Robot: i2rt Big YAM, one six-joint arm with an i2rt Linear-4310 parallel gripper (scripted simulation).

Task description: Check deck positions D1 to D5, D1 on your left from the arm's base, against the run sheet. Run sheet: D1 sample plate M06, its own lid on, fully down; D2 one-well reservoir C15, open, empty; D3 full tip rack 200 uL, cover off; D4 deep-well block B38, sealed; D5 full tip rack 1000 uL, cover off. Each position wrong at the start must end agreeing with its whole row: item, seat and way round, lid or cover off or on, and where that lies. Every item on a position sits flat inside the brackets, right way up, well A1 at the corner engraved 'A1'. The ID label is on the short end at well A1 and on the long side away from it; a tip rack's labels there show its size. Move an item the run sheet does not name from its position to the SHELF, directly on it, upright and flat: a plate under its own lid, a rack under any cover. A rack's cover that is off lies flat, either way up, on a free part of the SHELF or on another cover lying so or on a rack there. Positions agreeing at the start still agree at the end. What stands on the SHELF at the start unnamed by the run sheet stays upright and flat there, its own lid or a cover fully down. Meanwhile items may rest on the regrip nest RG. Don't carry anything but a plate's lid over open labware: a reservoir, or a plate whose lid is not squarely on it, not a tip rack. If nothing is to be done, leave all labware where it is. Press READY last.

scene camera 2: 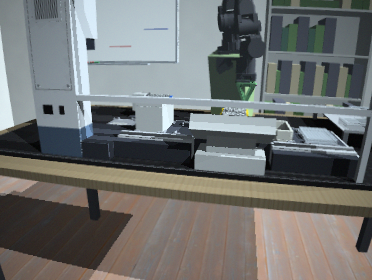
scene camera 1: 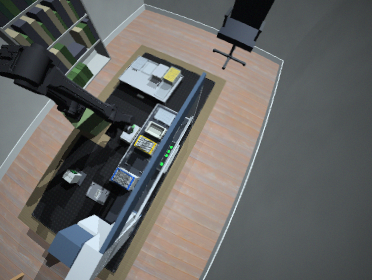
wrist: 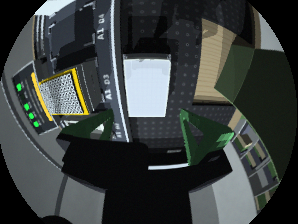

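Note:
Gripper (wrist: 146, 112). Sealed block (wrist: 146, 78).

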